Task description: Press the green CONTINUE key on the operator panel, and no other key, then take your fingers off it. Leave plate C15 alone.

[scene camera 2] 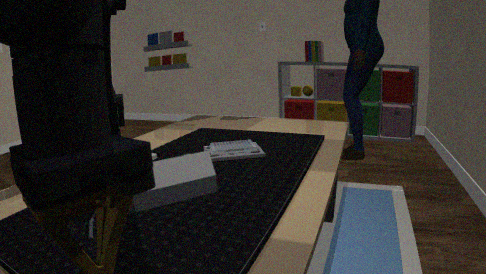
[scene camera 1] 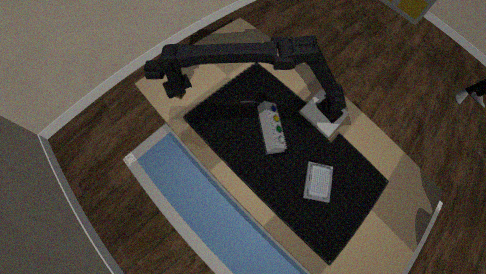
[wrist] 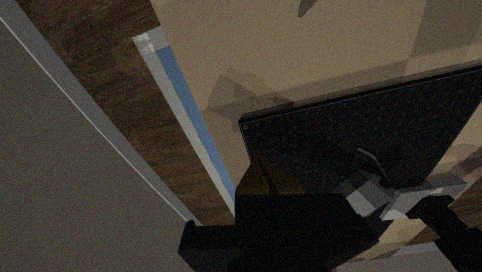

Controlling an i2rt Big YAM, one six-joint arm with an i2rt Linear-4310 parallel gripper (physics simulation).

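Places are measured from the arm's base along level axes (x ahead, y left, z up), in millimetres.
Pixels of known places: gripper, between the fingertips: (scene camera 1: 180, 97) (wrist: 255, 154); arm's base, origin of its link: (scene camera 1: 329, 110) (wrist: 425, 205).
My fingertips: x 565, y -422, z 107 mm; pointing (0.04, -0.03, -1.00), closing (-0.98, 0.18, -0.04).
Observation:
For each thing: its top centre in the pictures, then the offset to it from my fingertips. "pt": a spot on its surface instead. Level surfaces: height alone.
- operator panel, centre of its top: (scene camera 2: 156, 158) (wrist: 359, 222) (scene camera 1: 273, 122) 253 mm back, 317 mm left, 38 mm down
- black mat, height of its surface: 121 mm down
- yellow key, centre of its top: (scene camera 1: 276, 117) 284 mm back, 306 mm left, 47 mm down
- pale key, centre of its top: (scene camera 1: 281, 139) 236 mm back, 393 mm left, 47 mm down
- blue key, centre of its top: (scene camera 1: 273, 107) 309 mm back, 262 mm left, 47 mm down
- Plate C15, centre of its top: (scene camera 2: 232, 144) (scene camera 1: 320, 181) 263 mm back, 635 mm left, 95 mm down
- thin rod, a spot on its surface: (wrist: 369, 155) (scene camera 1: 250, 101) pt 275 mm back, 148 mm left, 116 mm down
The operator panel (scene camera 1: 268, 131) (scene camera 2: 182, 175) is a pale sloped box on the black mat (scene camera 1: 240, 145) (scene camera 2: 280, 165) (wrist: 320, 135). In scene camera 1, its green key (scene camera 1: 279, 129) sits between the yellow key (scene camera 1: 276, 119) and a pale key (scene camera 1: 281, 140); the blue key (scene camera 1: 273, 108) is at the far end. In scene camera 2 the keys are hidden. Plate C15 (scene camera 1: 319, 181) (scene camera 2: 234, 149) lies flat on the mat, apart from the panel. My gripper (scene camera 2: 97, 266) (wrist: 255, 154) is shut and empty, held above the table's left end in scene camera 1, well away from the panel.
A thin rod (scene camera 1: 248, 102) (wrist: 369, 155) lies near the panel's blue-key end. The arm's base stands on a white block (scene camera 1: 329, 130) at the mat's edge. A blue pad with a pale border (scene camera 1: 200, 200) (scene camera 2: 367, 225) runs beside the table. A person (scene camera 2: 362, 65) stands beyond the table.

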